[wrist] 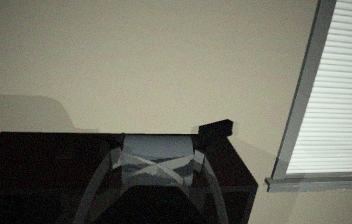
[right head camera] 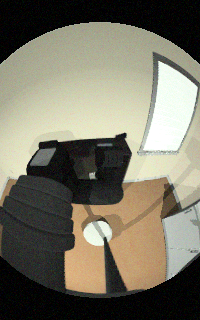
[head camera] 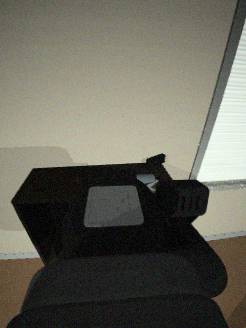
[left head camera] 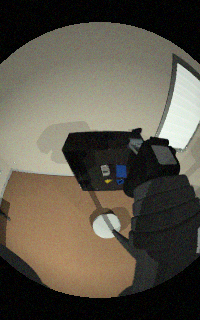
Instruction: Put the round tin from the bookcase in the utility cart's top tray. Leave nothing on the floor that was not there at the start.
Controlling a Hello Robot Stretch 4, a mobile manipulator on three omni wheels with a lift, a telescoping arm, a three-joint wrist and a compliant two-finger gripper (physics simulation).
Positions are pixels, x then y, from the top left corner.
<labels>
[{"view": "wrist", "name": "dark bookcase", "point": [52,170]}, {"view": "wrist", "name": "window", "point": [307,158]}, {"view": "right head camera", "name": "dark bookcase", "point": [82,156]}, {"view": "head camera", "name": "dark bookcase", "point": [41,203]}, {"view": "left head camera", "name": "dark bookcase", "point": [86,147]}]
</labels>
